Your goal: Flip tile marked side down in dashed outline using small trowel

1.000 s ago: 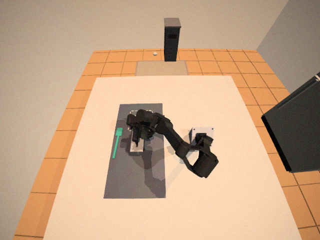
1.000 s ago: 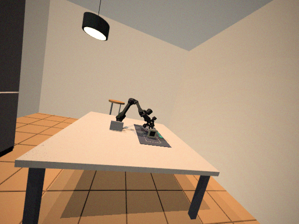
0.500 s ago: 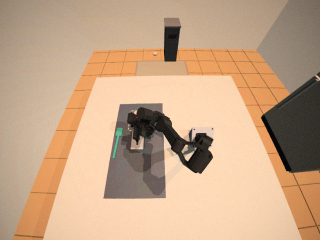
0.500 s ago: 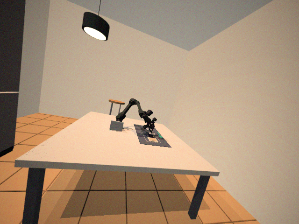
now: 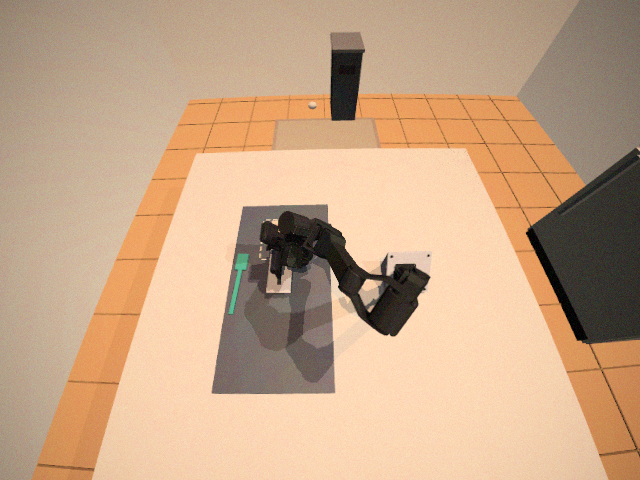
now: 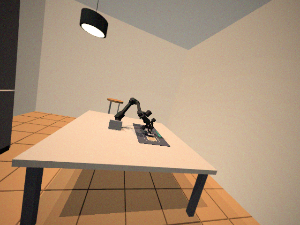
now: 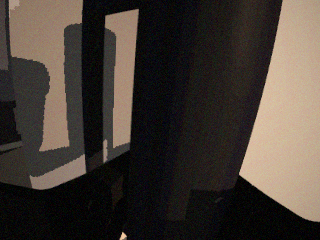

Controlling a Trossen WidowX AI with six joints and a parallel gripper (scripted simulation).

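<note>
The green trowel is 120 mm ahead of my gripper tip, 50 mm to the left of it and 80 mm below it. Round my gripper tip: tile (30 mm behind, 120 mm to the right, 80 mm below); then dark grey mat (20 mm behind, 80 mm to the left, 100 mm below).
</note>
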